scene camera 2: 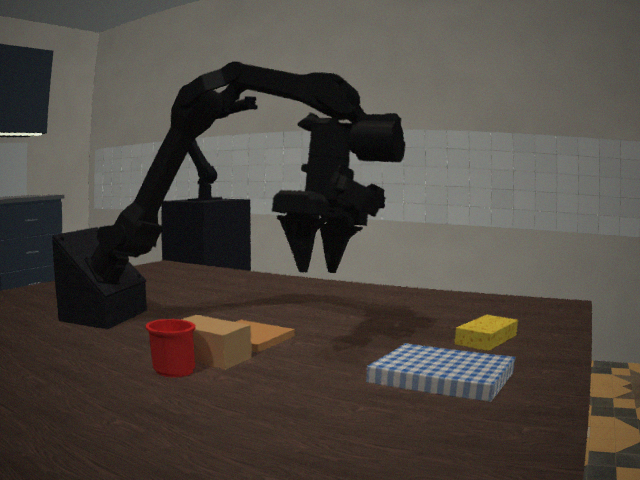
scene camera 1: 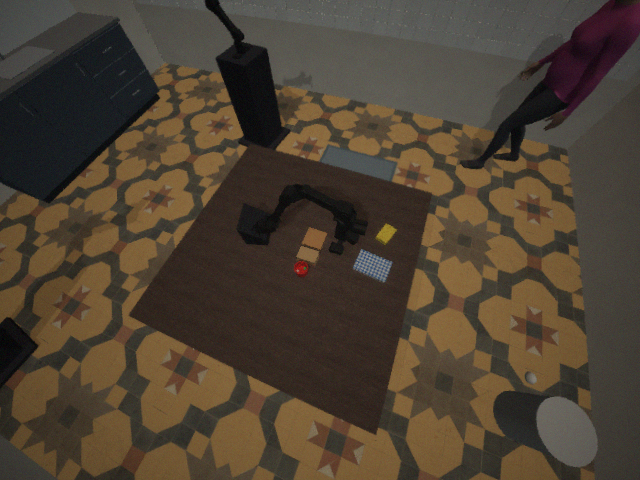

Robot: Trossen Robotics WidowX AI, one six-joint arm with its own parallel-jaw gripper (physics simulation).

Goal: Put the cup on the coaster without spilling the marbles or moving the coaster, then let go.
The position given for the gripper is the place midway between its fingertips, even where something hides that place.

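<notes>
Coaster (scene camera 2: 263, 336). Red cup (scene camera 2: 171, 340). Tan block (scene camera 2: 218, 343). The gripper (scene camera 2: 318, 272).
</notes>
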